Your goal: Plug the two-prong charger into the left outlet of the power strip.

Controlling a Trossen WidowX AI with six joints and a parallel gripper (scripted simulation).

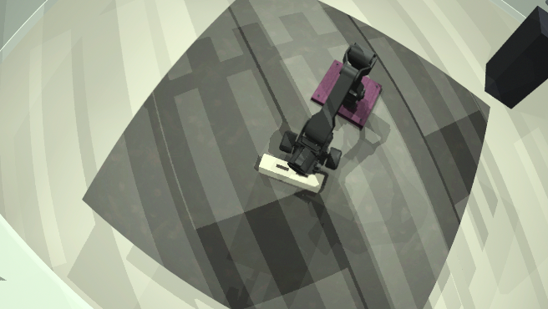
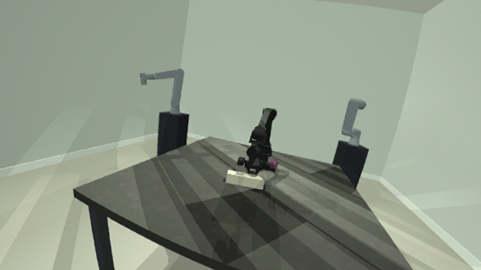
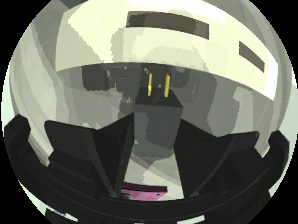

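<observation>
Now: gripper tip 2 cm short of the dark charger and 1 cm below it.
</observation>
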